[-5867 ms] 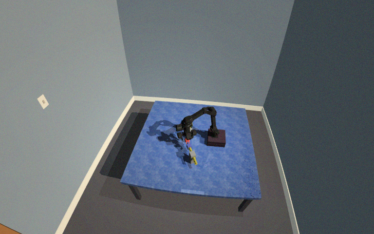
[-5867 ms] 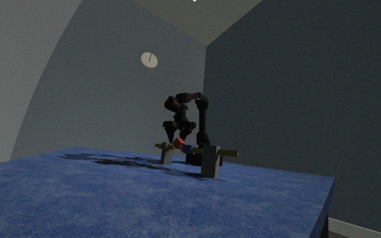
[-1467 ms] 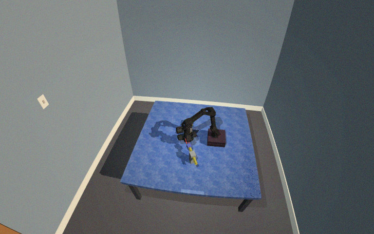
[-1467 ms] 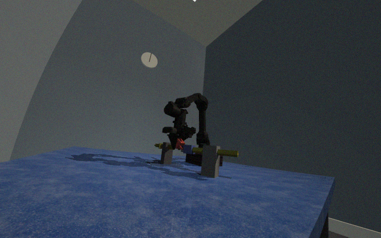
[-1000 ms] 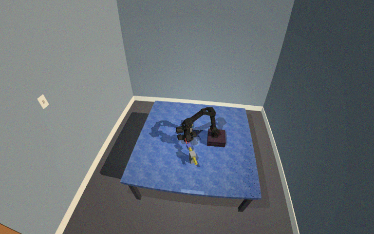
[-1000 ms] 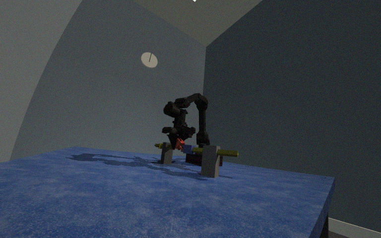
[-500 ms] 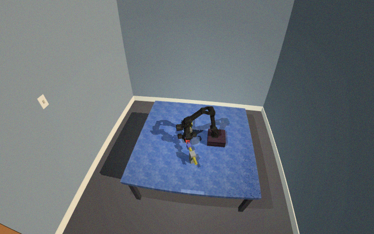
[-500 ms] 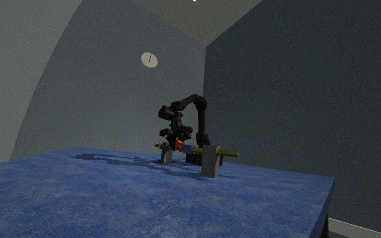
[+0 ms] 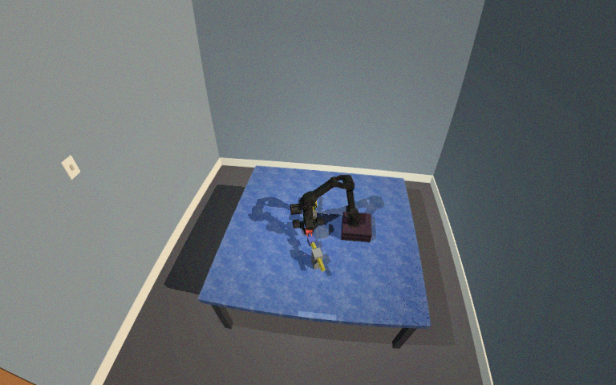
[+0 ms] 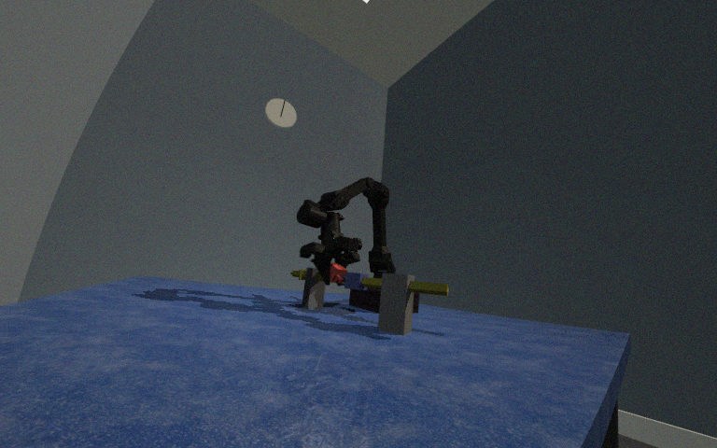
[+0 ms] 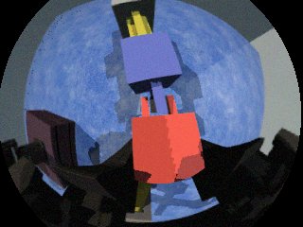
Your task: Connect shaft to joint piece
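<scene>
Now: the red joint piece 3 cm above my gripper tip and 1 cm to the left of it.
</scene>
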